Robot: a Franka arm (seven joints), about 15 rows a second.
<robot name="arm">
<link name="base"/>
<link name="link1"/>
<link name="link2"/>
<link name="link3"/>
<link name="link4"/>
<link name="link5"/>
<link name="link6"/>
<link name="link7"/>
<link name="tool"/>
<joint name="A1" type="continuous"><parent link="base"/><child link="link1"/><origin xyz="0.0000 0.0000 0.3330" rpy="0.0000 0.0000 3.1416"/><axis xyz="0 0 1"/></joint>
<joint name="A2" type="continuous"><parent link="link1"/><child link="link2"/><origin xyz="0.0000 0.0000 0.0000" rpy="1.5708 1.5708 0.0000"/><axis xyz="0 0 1"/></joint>
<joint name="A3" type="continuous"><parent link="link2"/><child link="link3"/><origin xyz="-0.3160 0.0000 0.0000" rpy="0.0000 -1.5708 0.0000"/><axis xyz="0 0 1"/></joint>
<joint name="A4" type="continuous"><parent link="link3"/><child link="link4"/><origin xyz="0.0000 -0.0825 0.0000" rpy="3.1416 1.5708 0.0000"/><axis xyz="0 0 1"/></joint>
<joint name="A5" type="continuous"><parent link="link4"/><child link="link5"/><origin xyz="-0.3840 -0.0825 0.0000" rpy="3.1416 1.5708 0.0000"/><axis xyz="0 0 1"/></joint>
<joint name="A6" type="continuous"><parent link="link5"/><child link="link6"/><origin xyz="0.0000 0.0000 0.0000" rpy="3.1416 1.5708 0.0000"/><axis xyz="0 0 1"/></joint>
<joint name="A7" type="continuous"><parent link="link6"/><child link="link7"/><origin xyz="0.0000 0.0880 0.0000" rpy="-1.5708 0.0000 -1.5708"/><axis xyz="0 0 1"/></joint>
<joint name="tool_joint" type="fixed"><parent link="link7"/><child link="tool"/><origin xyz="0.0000 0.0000 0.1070" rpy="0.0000 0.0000 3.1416"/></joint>
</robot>
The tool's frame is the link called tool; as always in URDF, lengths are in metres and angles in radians. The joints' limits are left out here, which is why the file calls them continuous.
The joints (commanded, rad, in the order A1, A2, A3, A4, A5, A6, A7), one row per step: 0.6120, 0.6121, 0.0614, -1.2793, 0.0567, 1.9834, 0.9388; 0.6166, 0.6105, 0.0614, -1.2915, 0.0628, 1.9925, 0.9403; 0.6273, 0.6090, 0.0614, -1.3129, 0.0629, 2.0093, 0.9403; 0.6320, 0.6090, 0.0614, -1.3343, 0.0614, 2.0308, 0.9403; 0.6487, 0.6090, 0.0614, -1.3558, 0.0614, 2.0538, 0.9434; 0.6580, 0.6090, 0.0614, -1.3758, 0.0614, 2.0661, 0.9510; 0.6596, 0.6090, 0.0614, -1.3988, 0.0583, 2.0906, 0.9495; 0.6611, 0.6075, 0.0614, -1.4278, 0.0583, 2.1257, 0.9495; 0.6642, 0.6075, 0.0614, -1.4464, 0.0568, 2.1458, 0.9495; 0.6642, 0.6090, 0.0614, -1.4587, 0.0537, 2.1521, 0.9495; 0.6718, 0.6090, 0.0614, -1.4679, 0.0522, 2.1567, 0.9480; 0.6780, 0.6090, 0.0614, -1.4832, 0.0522, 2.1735, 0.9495; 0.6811, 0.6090, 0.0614, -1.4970, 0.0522, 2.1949, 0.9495
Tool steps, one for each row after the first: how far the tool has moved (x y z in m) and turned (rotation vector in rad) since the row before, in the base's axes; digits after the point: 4 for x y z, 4 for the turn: -0.0031, 0.0025, -0.0039, 0.0034, 0.0049, 0.0008; -0.0063, 0.0053, -0.0077, -0.0022, 0.0023, 0.0098; -0.0032, 0.0019, -0.0083, -0.0014, -0.0012, 0.0040; -0.0089, 0.0087, -0.0082, 0.0005, -0.0010, 0.0123; -0.0063, 0.0039, -0.0085, -0.0052, 0.0067, 0.0013; -0.0021, -0.0003, -0.0087, -0.0017, -0.0035, 0.0030; -0.0024, -0.0005, -0.0094, 0.0041, -0.0063, -0.0006; -0.0028, 0.0006, -0.0069, -0.0005, -0.0023, 0.0027; -0.0014, -0.0012, -0.0063, -0.0070, 0.0038, 0.0014; -0.0048, 0.0032, -0.0039, -0.0041, 0.0023, 0.0098; -0.0042, 0.0023, -0.0056, 0.0007, -0.0012, 0.0039; -0.0022, 0.0010, -0.0044, 0.0046, -0.0060, 0.0019
